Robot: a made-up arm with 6 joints. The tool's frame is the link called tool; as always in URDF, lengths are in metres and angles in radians. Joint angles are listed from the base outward. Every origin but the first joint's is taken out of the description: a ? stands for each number. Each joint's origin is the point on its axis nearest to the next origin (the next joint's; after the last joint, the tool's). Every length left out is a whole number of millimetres.
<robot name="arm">
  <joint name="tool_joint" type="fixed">
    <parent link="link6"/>
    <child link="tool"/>
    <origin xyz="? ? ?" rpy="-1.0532 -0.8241 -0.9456"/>
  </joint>
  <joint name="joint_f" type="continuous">
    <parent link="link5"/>
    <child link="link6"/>
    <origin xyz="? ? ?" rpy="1.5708 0 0"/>
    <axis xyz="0 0 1"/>
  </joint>
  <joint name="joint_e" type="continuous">
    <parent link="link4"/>
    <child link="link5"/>
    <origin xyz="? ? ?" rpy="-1.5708 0 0"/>
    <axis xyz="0 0 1"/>
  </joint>
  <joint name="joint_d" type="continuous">
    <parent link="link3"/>
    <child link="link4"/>
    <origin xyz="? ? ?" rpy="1.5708 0 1.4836"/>
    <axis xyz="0 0 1"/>
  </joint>
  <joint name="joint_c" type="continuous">
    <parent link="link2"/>
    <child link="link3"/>
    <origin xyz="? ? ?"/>
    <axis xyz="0 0 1"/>
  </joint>
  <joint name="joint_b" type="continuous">
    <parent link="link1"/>
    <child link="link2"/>
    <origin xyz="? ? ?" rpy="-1.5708 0 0"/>
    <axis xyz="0 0 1"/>
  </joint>
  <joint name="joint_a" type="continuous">
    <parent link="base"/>
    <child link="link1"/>
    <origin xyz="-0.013 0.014 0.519"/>
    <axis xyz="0 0 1"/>
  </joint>
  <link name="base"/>
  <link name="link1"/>
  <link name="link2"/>
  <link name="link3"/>
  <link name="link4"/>
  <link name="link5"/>
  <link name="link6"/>
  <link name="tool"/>
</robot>
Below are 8 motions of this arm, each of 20 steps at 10 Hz.
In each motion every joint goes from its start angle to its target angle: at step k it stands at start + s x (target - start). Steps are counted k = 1, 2, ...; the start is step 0. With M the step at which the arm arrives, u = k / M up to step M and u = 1 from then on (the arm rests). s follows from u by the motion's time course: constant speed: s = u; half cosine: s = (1 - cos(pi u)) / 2; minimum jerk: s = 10 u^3 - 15 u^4 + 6 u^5.
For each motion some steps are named. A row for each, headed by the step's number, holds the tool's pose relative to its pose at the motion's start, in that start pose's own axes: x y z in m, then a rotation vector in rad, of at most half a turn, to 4 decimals.
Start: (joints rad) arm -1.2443 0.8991 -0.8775 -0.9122 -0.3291 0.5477
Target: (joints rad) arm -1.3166 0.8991 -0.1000 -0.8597 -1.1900 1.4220
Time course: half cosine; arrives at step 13
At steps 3, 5, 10, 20:
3: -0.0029 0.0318 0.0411 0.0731 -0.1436 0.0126
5: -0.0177 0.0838 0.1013 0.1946 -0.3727 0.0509
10: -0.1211 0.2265 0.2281 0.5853 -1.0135 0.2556
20: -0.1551 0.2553 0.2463 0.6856 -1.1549 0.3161

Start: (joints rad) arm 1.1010 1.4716 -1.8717 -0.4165 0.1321 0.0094
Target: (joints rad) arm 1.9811 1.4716 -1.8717 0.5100 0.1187 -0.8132
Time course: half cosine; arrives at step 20
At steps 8, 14, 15, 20:
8: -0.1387 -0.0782 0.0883 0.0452 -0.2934 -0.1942
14: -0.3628 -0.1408 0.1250 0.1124 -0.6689 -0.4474
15: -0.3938 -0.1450 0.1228 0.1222 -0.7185 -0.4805
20: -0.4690 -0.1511 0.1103 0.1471 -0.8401 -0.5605

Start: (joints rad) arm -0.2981 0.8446 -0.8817 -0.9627 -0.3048 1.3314
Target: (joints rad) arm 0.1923 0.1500 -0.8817 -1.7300 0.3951 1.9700
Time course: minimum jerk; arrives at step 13
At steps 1, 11, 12, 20:
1: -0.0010 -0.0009 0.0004 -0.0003 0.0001 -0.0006
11: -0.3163 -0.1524 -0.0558 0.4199 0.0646 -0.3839
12: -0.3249 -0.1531 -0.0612 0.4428 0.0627 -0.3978
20: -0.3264 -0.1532 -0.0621 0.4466 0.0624 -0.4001

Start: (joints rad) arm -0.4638 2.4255 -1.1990 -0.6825 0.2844 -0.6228
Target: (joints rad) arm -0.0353 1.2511 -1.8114 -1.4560 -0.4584 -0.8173
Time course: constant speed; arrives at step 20
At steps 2, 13, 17, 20:
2: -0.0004 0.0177 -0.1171 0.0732 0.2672 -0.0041
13: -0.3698 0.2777 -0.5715 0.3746 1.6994 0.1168
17: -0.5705 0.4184 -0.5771 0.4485 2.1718 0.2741
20: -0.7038 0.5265 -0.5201 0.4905 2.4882 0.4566

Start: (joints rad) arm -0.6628 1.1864 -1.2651 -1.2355 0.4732 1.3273
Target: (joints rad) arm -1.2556 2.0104 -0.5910 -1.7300 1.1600 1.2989
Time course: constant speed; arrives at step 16
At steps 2, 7, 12, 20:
2: 0.0794 0.0669 0.0038 -0.1137 0.1878 0.1641
7: 0.2119 0.2663 -0.0389 -0.4249 0.6140 0.5513
12: 0.2347 0.4706 -0.1136 -0.7956 0.9427 0.8887
20: 0.1835 0.6091 -0.1654 -1.1423 1.1007 1.1022

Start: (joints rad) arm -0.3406 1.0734 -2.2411 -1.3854 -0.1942 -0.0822
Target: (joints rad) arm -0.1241 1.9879 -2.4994 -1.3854 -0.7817 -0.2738
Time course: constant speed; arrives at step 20
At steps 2, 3, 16, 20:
2: -0.0199 -0.0221 0.0416 0.0221 -0.0378 -0.0692
3: -0.0313 -0.0332 0.0616 0.0349 -0.0564 -0.1035
16: -0.2597 -0.1695 0.2548 0.2995 -0.2761 -0.5147
20: -0.3520 -0.2034 0.2839 0.4141 -0.3358 -0.6221

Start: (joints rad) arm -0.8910 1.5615 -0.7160 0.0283 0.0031 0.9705
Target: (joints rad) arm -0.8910 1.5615 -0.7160 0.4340 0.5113 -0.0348
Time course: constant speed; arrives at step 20
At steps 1, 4, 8, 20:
1: 0.0014 0.0032 -0.0015 -0.0222 0.0301 0.0121
4: 0.0050 0.0133 -0.0053 -0.0961 0.1130 0.0519
8: 0.0082 0.0274 -0.0081 -0.2110 0.2052 0.1098
20: 0.0083 0.0702 -0.0017 -0.6519 0.3367 0.2689

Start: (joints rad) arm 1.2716 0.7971 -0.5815 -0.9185 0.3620 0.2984
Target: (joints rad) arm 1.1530 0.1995 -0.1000 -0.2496 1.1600 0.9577
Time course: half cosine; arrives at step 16
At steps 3, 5, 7, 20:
3: 0.0022 0.0187 0.0078 0.0513 -0.0727 0.0995
5: 0.0022 0.0483 0.0226 0.1341 -0.1906 0.2616
7: -0.0042 0.0841 0.0448 0.2376 -0.3420 0.4723
20: -0.0678 0.1659 0.1198 0.5041 -0.8054 1.1688

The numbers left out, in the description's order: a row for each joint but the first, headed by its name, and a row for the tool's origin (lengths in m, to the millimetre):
tool: 0.009 -0.027 0
joint_f: 0.026 -0.153 0
joint_e: 0.027 0.002 0
joint_d: 0.435 -0.075 0
joint_c: -0.159 -0.005 0
joint_b: 0.003 0.018 0

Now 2 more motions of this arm.
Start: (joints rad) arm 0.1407 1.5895 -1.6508 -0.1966 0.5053 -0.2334
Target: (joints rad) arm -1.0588 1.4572 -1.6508 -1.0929 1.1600 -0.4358
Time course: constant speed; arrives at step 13
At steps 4, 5, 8, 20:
4: 0.1106 0.1730 -0.1441 -0.1575 0.2950 0.4699
5: 0.1218 0.2241 -0.1790 -0.1980 0.3513 0.6025
8: 0.1124 0.3826 -0.2737 -0.3172 0.4739 1.0300
20: -0.0320 0.6110 -0.3777 -0.4880 0.5061 1.8169

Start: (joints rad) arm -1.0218 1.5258 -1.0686 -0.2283 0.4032 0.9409
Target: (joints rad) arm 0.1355 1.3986 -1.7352 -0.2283 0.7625 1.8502
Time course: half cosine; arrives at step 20
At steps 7, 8, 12, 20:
7: -0.1317 0.0425 0.1364 -0.0938 -0.2485 -0.0393
8: -0.1686 0.0653 0.1674 -0.1230 -0.3192 -0.0358
12: -0.3266 0.2035 0.2555 -0.2653 -0.6245 0.0529
20: -0.4897 0.3946 0.2476 -0.4510 -0.9299 0.3014

